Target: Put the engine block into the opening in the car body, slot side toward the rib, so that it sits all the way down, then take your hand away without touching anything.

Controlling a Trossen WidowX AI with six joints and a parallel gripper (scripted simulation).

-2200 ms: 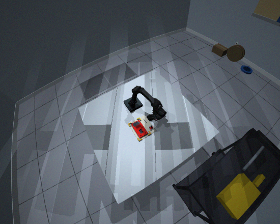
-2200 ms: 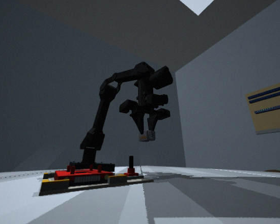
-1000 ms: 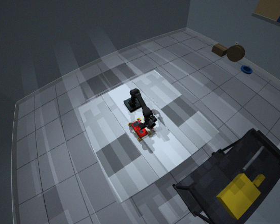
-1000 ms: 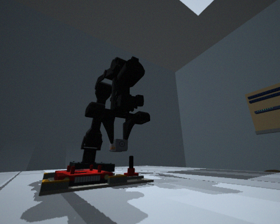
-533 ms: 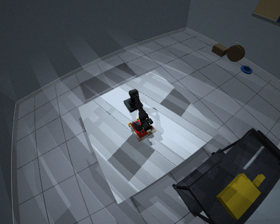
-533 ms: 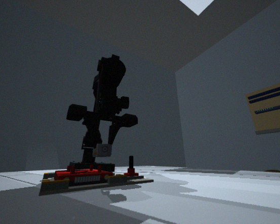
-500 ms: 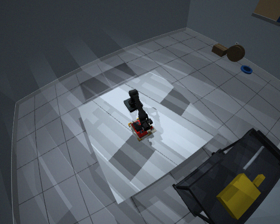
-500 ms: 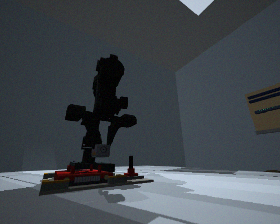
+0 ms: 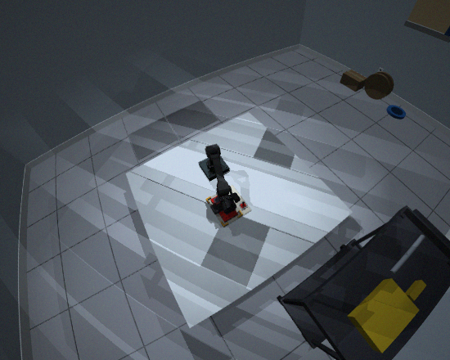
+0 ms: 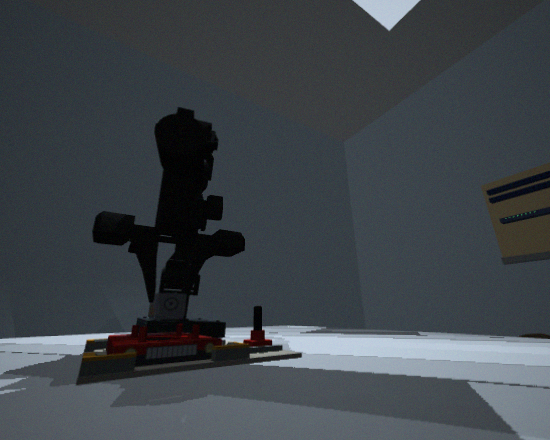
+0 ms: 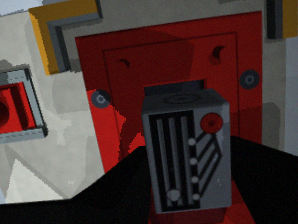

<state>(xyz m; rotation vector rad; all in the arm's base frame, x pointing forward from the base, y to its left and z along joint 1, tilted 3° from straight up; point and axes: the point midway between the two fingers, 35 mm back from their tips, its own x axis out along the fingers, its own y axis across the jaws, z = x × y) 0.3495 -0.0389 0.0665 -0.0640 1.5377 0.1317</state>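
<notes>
The engine block lies 1 cm below my gripper tip. Also, from my gripper tip: black upright post 12 cm to the left, 3 cm below.
</notes>
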